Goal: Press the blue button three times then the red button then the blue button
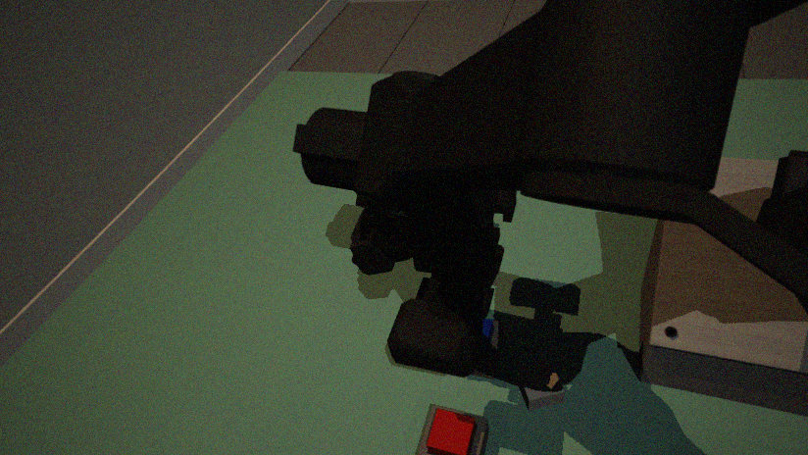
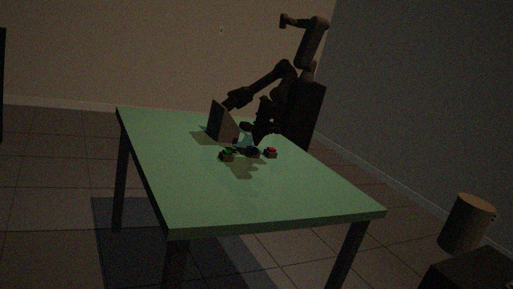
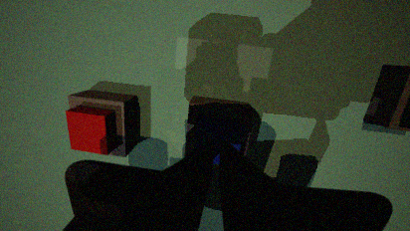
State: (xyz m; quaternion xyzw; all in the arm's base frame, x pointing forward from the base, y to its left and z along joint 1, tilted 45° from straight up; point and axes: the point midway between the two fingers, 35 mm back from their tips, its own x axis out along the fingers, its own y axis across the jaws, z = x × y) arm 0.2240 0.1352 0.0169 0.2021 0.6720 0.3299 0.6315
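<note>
My gripper tip is 2 cm above the blue button. From my gripper tip the other things lie so: red button 2 cm behind, 9 cm to the left, 2 cm below; then block 7 cm behind, 1 cm to the left, 4 cm below; then green button 6 cm ahead, 15 cm to the right, 2 cm below.
</note>
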